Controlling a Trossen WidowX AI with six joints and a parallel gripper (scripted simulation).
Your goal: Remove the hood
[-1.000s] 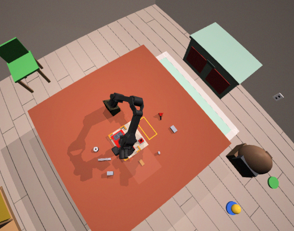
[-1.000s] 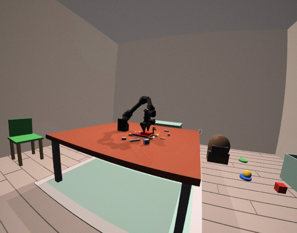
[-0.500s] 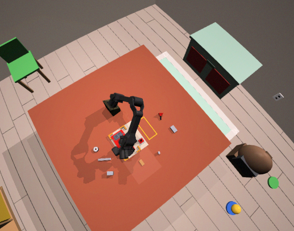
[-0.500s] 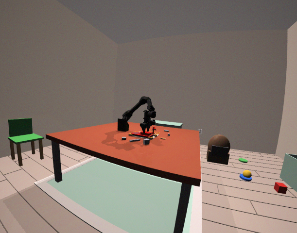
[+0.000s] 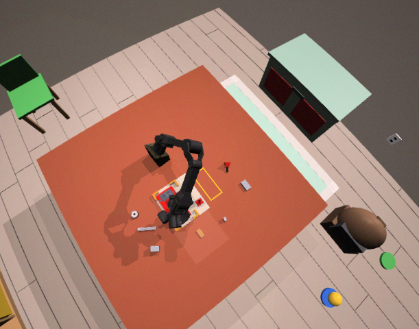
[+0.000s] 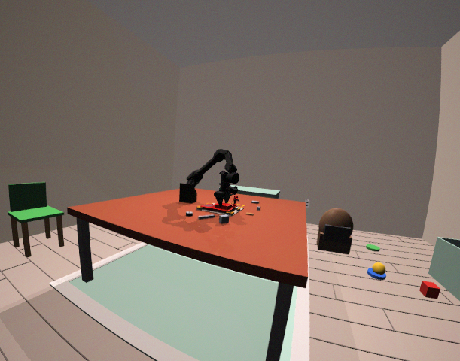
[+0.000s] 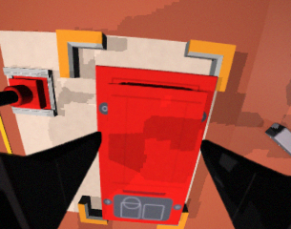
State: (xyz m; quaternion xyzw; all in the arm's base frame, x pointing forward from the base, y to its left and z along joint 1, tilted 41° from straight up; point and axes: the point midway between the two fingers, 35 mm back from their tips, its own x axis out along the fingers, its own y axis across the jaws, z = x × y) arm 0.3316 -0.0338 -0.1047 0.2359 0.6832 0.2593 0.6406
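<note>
Now: gripper tip 30 mm past the beige base plate, 40 mm to the right of it and 30 mm above it. The rest, counted from my gripper tip: white wheel 120 mm behind, 200 mm to the right, 30 mm below; then red hood right at my gripper tip.
</note>
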